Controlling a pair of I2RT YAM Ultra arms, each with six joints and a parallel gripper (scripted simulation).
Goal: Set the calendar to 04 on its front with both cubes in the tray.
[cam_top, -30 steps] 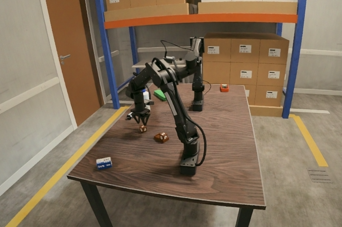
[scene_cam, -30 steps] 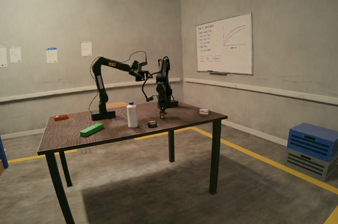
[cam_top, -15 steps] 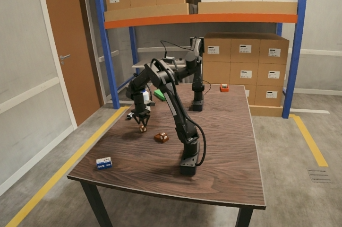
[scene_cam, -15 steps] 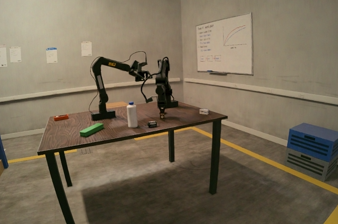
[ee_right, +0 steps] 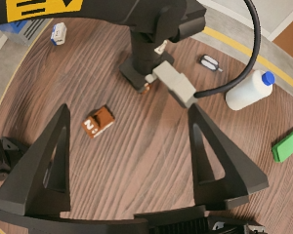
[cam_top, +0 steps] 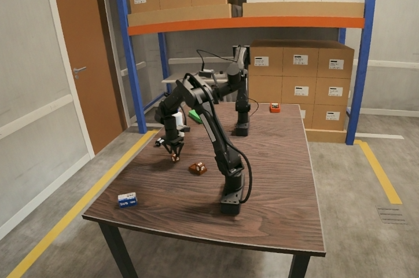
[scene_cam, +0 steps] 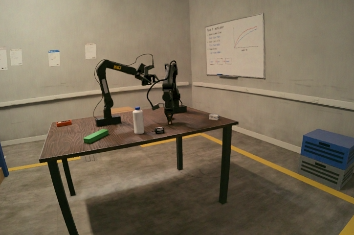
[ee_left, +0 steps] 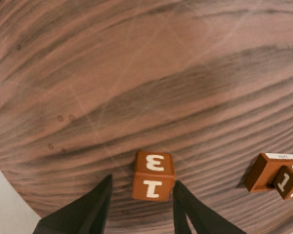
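Right now the brown calendar tray is 14 cm behind my left hand, 8 cm to the left of it and 3 cm below it. From my left hand the other things lie so: black item 17 cm to the right, 13 cm ahead, 2 cm below.
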